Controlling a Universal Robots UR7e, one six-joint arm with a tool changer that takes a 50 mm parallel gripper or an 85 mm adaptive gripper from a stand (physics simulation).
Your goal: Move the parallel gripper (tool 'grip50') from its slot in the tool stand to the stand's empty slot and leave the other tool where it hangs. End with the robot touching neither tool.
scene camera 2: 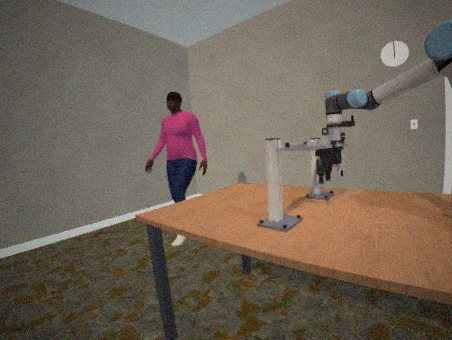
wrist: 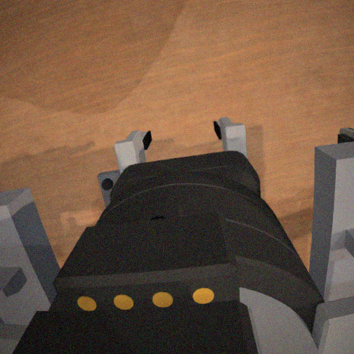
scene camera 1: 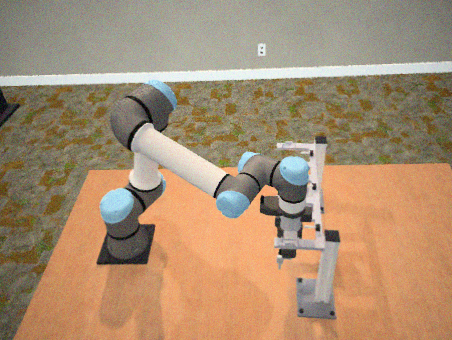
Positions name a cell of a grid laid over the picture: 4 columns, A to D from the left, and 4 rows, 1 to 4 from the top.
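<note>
There's a tool stand (wrist: A4) here, along with a parallel gripper (wrist: C3).
</note>
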